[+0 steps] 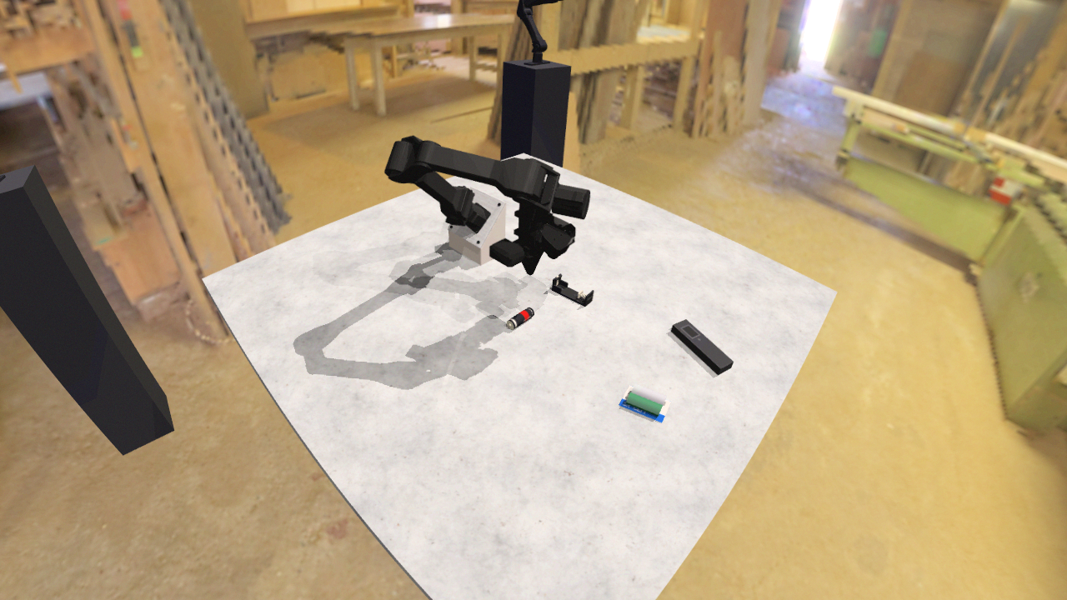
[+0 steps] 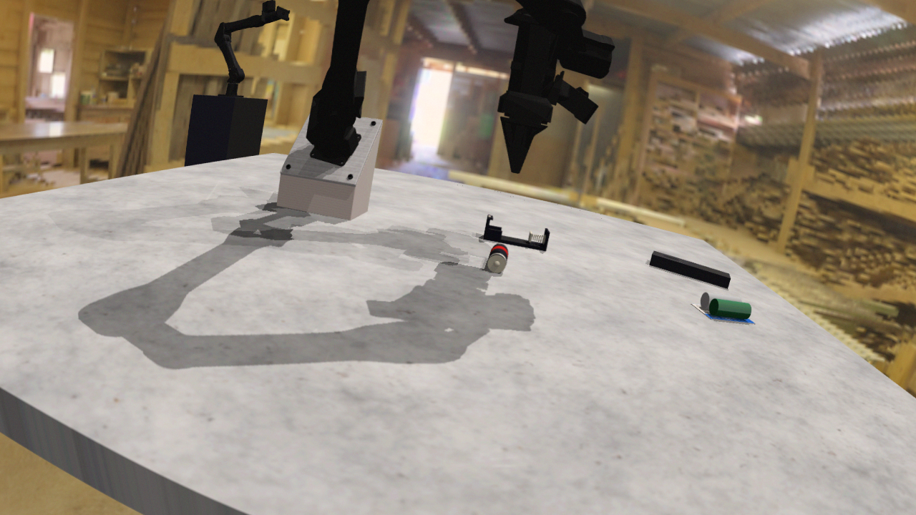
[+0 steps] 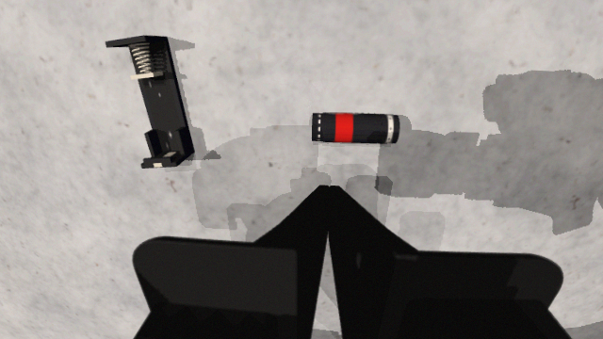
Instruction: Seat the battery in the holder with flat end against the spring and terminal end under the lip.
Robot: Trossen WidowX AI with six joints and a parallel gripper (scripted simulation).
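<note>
Now: the battery 2 cm to the right of my gripper tip and 11 cm below it. The rest, counted from my gripper tip: grey metal contact: 3 cm ahead, 14 cm to the left, 10 cm below; black bar-shaped device: 33 cm ahead, 23 cm to the left, 10 cm below.
</note>
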